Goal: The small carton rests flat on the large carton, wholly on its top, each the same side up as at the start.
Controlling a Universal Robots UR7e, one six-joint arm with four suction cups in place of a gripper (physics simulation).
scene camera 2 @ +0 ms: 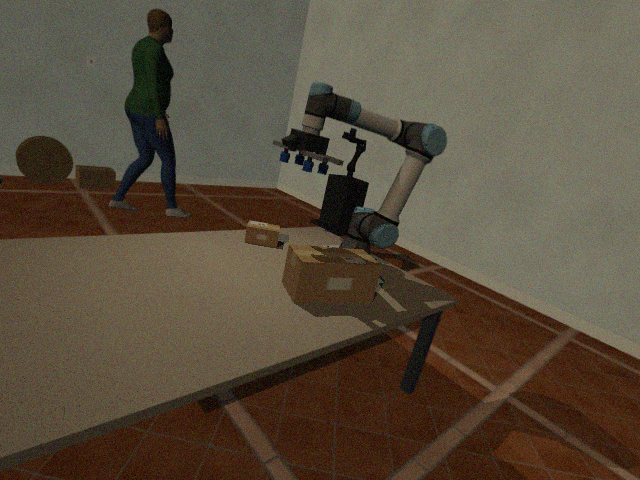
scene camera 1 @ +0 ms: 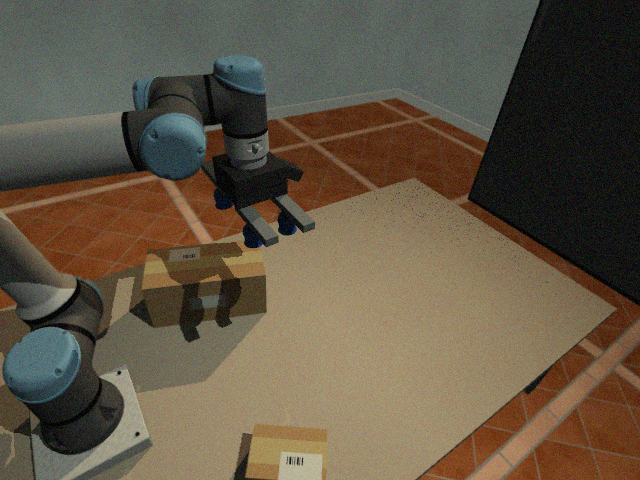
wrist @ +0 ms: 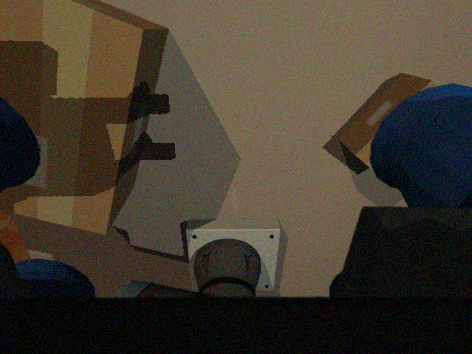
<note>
My suction head (wrist: 414,149) holds nothing. A large carton (scene camera 1: 187,284) and a small carton (scene camera 1: 271,445) rest on the table.
The large carton also shows in scene camera 2 (scene camera 2: 312,274) and in the wrist view (wrist: 85,84). The small carton also shows in the wrist view (wrist: 358,138).
</note>
